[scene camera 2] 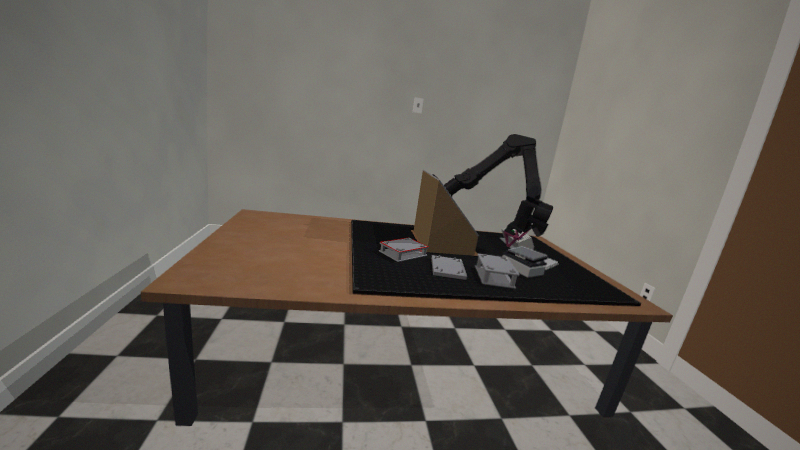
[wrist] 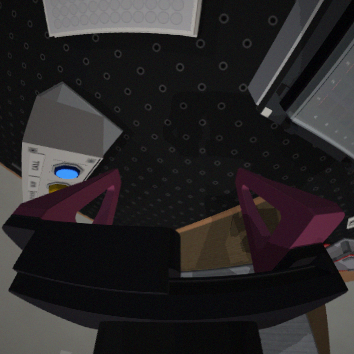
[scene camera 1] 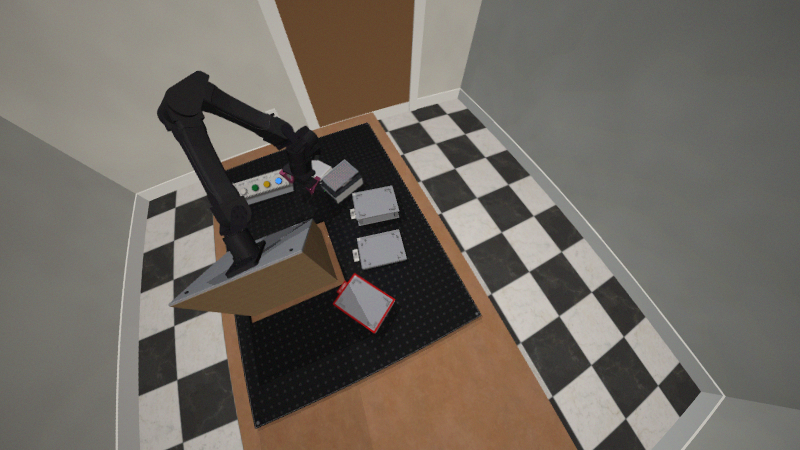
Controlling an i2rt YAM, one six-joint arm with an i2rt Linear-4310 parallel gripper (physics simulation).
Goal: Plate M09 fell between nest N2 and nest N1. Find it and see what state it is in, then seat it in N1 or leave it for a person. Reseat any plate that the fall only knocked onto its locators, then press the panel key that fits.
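Places are measured from the arm's base along level axes (x right, y ahead, z up), in centimetres.
Pixels of known places: gripper, between the fingertips: (scene camera 2: 512, 243) (wrist: 177, 174) (scene camera 1: 302, 188); arm's base, origin of its link: (scene camera 2: 444, 193) (scene camera 1: 249, 257).
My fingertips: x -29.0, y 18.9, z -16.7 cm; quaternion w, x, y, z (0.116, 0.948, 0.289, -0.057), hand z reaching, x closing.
For each thing: its top centre in the pictures, then the offset to it from my fingertips. "pt": a spot on its surface instead. Level surfaces: height alone.
- plate with a faint pinkish top, centre of its top: (scene camera 1: 339, 173) (scene camera 2: 528, 250) dx +3.5, dy +15.6, dz +2.6 cm
- red-rimmed nest, centre of its top: (scene camera 1: 363, 301) (wrist: 351, 265) (scene camera 2: 404, 243) dx +51.2, dy +1.1, dz -1.6 cm
- key panel, centre of its top: (wrist: 32, 196) (scene camera 1: 258, 179) (scene camera 2: 518, 230) dx -12.6, dy -14.3, dz +2.2 cm
- blue key, centre of its top: (wrist: 60, 176) (scene camera 1: 277, 179) dx -9.0, dy -7.3, dz +1.1 cm
- yellow key, centre of its top: (wrist: 53, 194) (scene camera 1: 265, 182) dx -9.9, dy -12.3, dz +1.3 cm
- green key, centre of its top: (scene camera 1: 253, 186) dx -10.9, dy -17.2, dz +1.3 cm
- whitish key, centre of its top: (scene camera 1: 242, 189) dx -11.9, dy -22.1, dz +1.3 cm
- white block with round wells, a spot on its surface: (wrist: 120, 15) pt dx -9.9, dy +6.2, dz -4.7 cm
- black mat, height of its surface: dz -6.1 cm
- wooden table, height of its surface: dz -7.4 cm
My gripper (scene camera 1: 300, 183) (scene camera 2: 514, 239) (wrist: 177, 174) is open and empty above the black mat, between the key panel and a stacked unit. A plate with a faint pinkish top (scene camera 1: 340, 174) (scene camera 2: 530, 253) rests on the pale block of that unit; part of it shows at the right in the wrist view (wrist: 332, 102). Its label and contents are not readable. Two grey nests (scene camera 1: 375, 202) (scene camera 1: 382, 249) and a red-rimmed nest (scene camera 1: 364, 303) stand in a row; their tags are too small to read. The key panel (scene camera 1: 262, 193) (wrist: 62, 122) has a blue key (scene camera 1: 278, 180) (wrist: 67, 173), a yellow key (scene camera 1: 266, 184), a green key (scene camera 1: 255, 187) and a whitish key (scene camera 1: 243, 191).
A white block with round wells (wrist: 120, 15) lies at the top of the wrist view. The wedge-shaped wooden arm base (scene camera 1: 290, 279) (scene camera 2: 447, 229) stands beside the nests. The black mat (scene camera 1: 313, 358) (scene camera 2: 386, 279) lies on the wooden table (scene camera 1: 425, 402) (scene camera 2: 268, 263).
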